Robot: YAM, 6 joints.
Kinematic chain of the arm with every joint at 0, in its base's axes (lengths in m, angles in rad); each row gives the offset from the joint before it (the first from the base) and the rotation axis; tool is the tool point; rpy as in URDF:
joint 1: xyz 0 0 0.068 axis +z
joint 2: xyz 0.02 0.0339 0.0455 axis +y
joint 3: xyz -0.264 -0.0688 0 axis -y
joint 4: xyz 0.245 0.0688 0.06 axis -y
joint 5: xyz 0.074 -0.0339 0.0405 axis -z
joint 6: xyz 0.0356 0 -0.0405 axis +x
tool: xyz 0 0 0 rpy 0 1.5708 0
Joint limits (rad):
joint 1: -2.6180..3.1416
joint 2: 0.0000..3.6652
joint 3: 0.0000..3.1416
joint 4: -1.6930..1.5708
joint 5: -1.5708..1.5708
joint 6: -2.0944..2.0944
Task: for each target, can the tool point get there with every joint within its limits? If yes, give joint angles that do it. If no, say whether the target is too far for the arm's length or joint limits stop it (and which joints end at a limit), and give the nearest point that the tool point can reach.
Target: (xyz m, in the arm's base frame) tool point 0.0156 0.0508 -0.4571
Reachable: no: joint limits stop it (at a limit: joint 2) | nearest point 0.0297 0.0969 -0.3490 | short by 0.118 m
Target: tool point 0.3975 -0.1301 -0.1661
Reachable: yes | joints -0.2812 2.9631 1.4541 0.5731 0.4250 -0.7712
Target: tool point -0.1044 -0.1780 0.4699
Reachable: yes | joints 1.1704 0.2933 1.8746 -1.2065 -0.8495 0.6129
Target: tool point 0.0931 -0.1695 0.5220
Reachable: yes | joints -0.9033 1.2033 1.7542 -0.7444 1.1072 -1.7286
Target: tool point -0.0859 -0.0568 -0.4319
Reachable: no: joint limits stop it (at a limit: joint 2) | nearest point -0.1071 -0.0708 -0.3598 | short by 0.076 m
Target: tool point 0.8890 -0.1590 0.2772
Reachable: no: too far | nearest point 0.6254 -0.1119 0.2276 | short by 0.272 m
